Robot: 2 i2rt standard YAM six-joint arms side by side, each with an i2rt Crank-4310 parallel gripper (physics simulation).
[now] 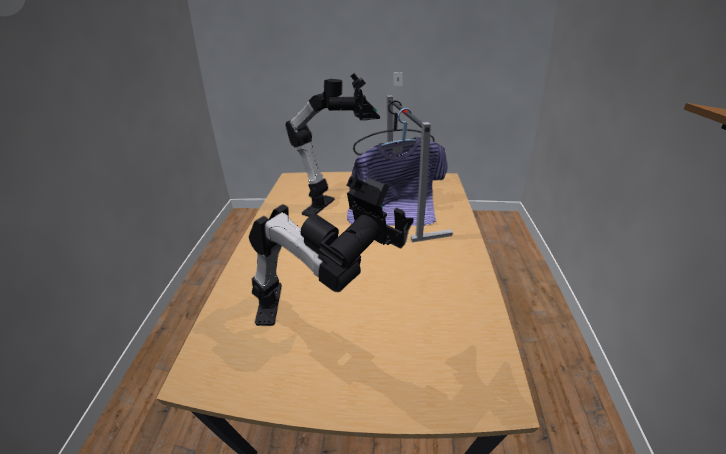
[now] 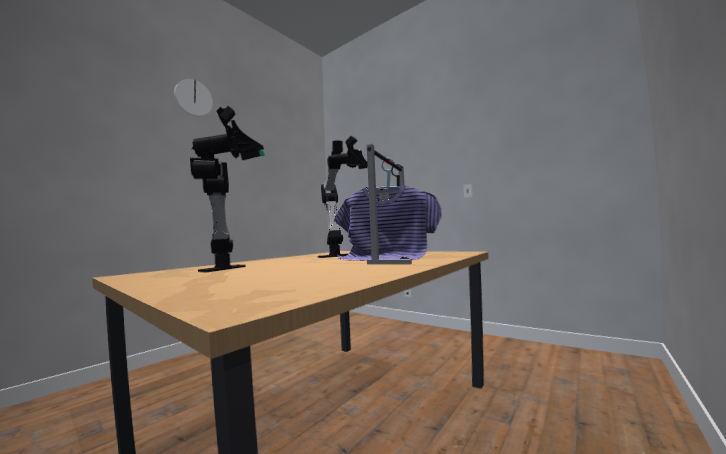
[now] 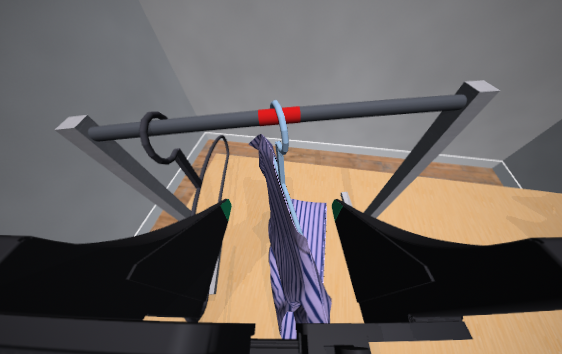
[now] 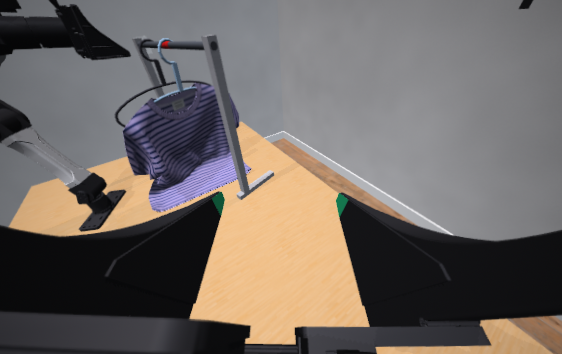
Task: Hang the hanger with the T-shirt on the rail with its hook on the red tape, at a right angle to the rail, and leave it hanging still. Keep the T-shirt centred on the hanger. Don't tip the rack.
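The light blue hanger (image 1: pixel 405 131) (image 2: pixel 388 179) (image 3: pixel 285 135) (image 4: pixel 177 75) hangs with its hook over the red tape (image 3: pixel 292 114) (image 4: pixel 165 44) on the rail (image 3: pixel 375 107) (image 4: pixel 187 45), crossing it at roughly a right angle. The purple striped T-shirt (image 1: pixel 393 171) (image 2: pixel 398 224) (image 3: pixel 285 235) (image 4: pixel 185 135) is on the hanger, both shoulders covered; its lower part reaches the table. My left gripper (image 1: pixel 376 114) (image 3: pixel 281 201) is open, apart from the hanger on the arm side of the rail. My right gripper (image 2: pixel 261 152) (image 4: pixel 280 195) is open and empty, well away from the T-shirt.
The rack's near post (image 1: pixel 422 182) (image 2: pixel 373 208) (image 4: pixel 225 100) stands upright beside the T-shirt. A black hanger (image 3: pixel 143 140) (image 4: pixel 161 72) hangs on the rail near the far post (image 3: pixel 130 165). Both arm bases stand on the wooden table (image 1: pixel 374 347).
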